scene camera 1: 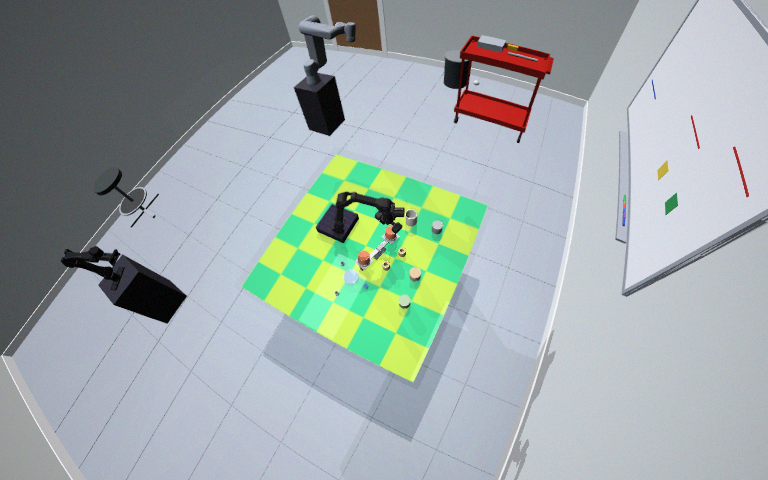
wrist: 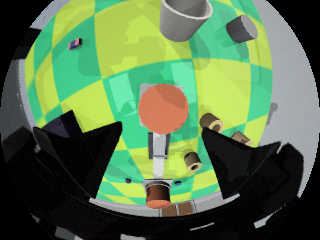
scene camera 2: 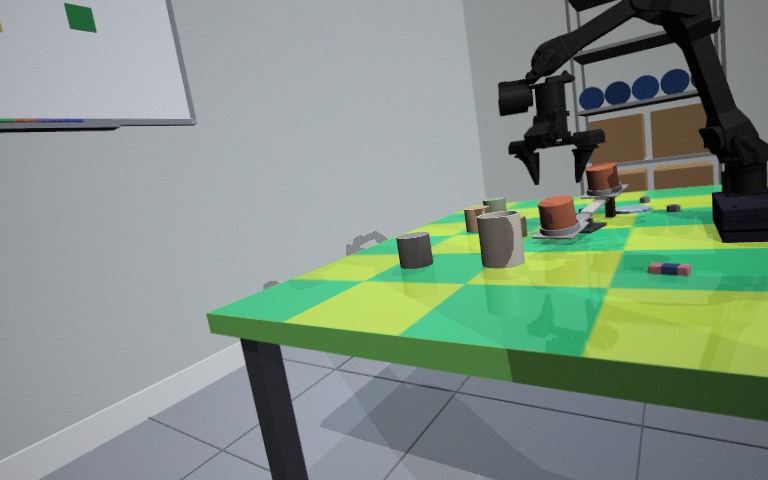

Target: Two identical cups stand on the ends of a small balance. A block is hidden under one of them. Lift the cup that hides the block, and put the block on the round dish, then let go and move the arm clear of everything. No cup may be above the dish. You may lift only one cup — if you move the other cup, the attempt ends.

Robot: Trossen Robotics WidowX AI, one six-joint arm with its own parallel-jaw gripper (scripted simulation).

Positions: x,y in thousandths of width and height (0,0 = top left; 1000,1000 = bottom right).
Scene:
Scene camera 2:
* my gripper: 725,382
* orange cup: 727,443
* orange cup: 786,368

